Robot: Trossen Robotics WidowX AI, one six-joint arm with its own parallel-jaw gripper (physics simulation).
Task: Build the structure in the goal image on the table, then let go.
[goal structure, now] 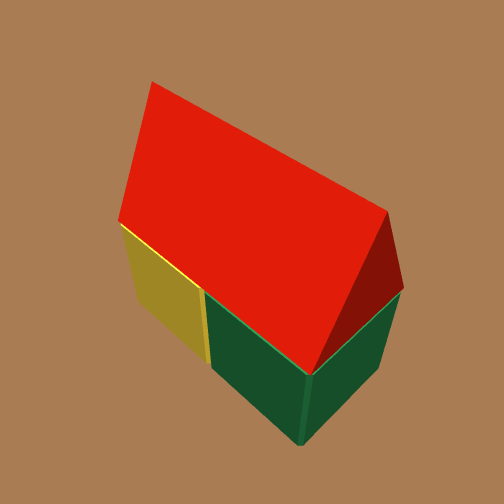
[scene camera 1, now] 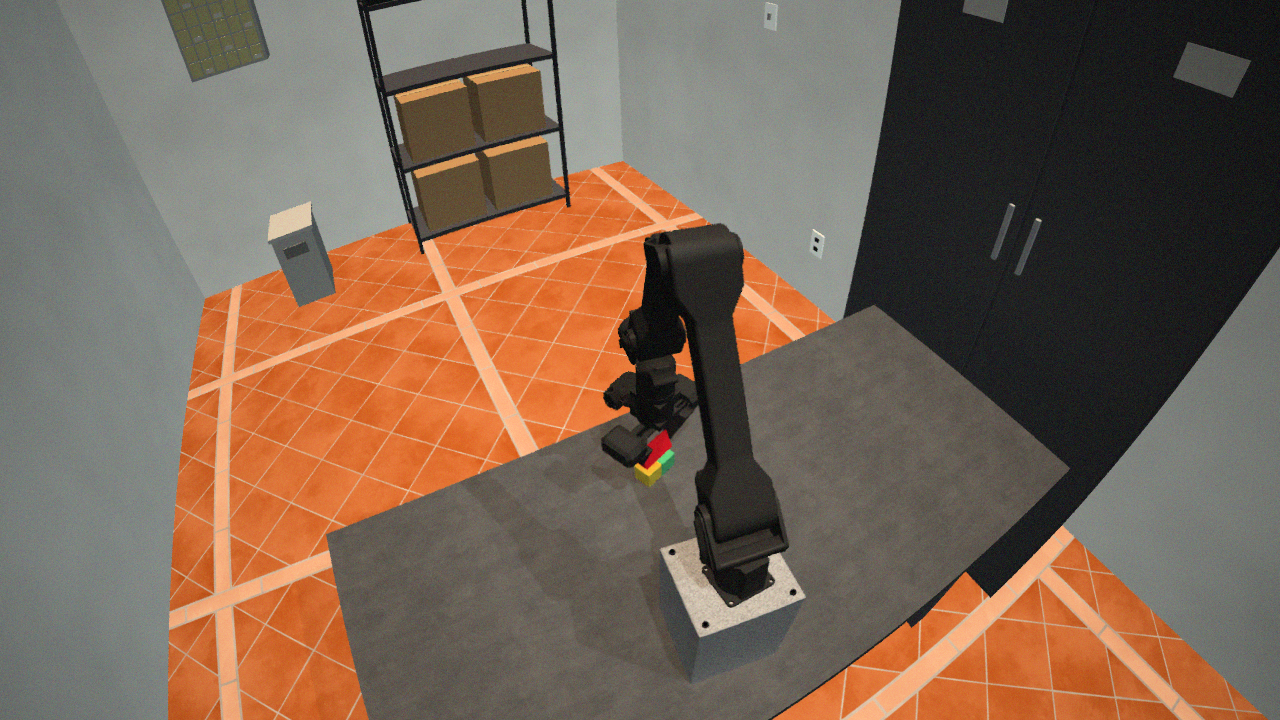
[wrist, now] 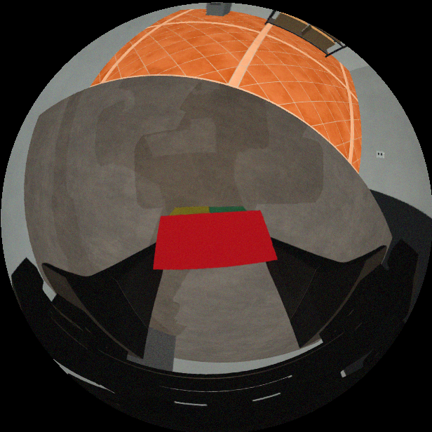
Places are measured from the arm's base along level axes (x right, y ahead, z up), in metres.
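Where they show: gripper, fingertip midpoint: (scene camera 1: 654, 450); arm's base at its link origin: (scene camera 1: 738, 576).
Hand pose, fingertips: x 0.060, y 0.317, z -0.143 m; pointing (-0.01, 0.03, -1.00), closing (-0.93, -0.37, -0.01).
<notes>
Each offset is from my fingertips to the top centre of the thing. Level surfaces: height alone.
My gripper (scene camera 1: 658, 438) (wrist: 213, 246) is shut on a red block @[dz +0.026, dx -0.001, dy +0.003 m] (scene camera 1: 660, 447) (wrist: 215, 235), which spans between the two fingers. The red block is directly over a yellow block @[dz -0.020, dx -0.016, dy -0.008 m] (scene camera 1: 648, 475) (wrist: 191, 210) and a green block @[dz -0.020, dx +0.015, dy +0.003 m] (scene camera 1: 667, 461) (wrist: 227, 209). These two stand side by side, touching, on the grey table @[dz -0.053 m] (scene camera 1: 895, 429). In the wrist view, the red block hides most of both, and their far sides show past its upper edge. The red block is very close to their tops; whether it touches them I cannot tell.
The arm's base stands on a grey pedestal (scene camera 1: 729, 644) at the near side of the table. The table's far edge is just behind the blocks, with tiled floor beyond. A shelf rack (scene camera 1: 401, 161), a bin (scene camera 1: 304, 264) and a black cabinet (scene camera 1: 948, 179) stand off the table.
</notes>
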